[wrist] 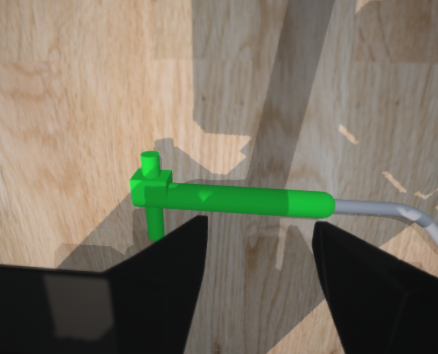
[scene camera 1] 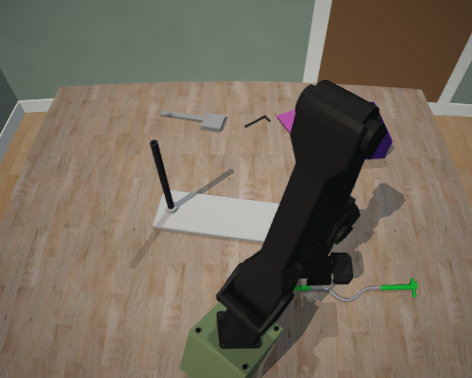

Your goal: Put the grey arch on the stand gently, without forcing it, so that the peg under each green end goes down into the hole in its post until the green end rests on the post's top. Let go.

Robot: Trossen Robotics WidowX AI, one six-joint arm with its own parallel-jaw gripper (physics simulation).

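Frame: origin at the arm's base, x ahead, y left, z up, level; millimetres.
Where they show: gripper, fingertip midpoint: (wrist: 260, 230) (scene camera 1: 297, 283); arm's base, origin of the base link: (scene camera 1: 238, 330).
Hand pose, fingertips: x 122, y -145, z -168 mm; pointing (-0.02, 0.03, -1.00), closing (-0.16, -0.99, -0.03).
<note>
Each offset is from my fingertips to the centre of the thing. "pt": to the spot under its first point. Level surfaces: height alone.
The grey arch @(dx -25, dy -114, dz -27 mm) (scene camera 1: 348, 299) (wrist: 370, 206) lies on the table at the front right, beside the robot's base. One green end @(dx -41, dy -243, dz -27 mm) (scene camera 1: 397, 287) points right, with its crosspiece at the tip. The other green end @(pt dx -6, dy -13, dz -22 mm) (scene camera 1: 302, 288) (wrist: 240, 201) is partly behind the arm in the scene view. My gripper (wrist: 260, 230) is open and empty, its fingers apart along this green end, which shows just beyond the fingertips. In the scene view the arm hides most of the gripper. The stand has a white base @(dz -21 mm) (scene camera 1: 220, 220) and a black upright post @(dx +238, dy +265, dz +96 mm) (scene camera 1: 162, 175) at its left. Its right part is hidden behind the arm.
At the back are a grey paddle-shaped thing @(pt dx +520, dy +134, dz -19 mm) (scene camera 1: 214, 122), a thin black bent rod @(dx +511, dy +6, dz -30 mm) (scene camera 1: 257, 121), a magenta piece @(dx +495, dy -132, dz -28 mm) (scene camera 1: 286, 120) and a purple block @(dx +420, dy -290, dz +5 mm) (scene camera 1: 382, 148), the last two partly behind the arm. The green robot base (scene camera 1: 202, 355) is at the front.
</note>
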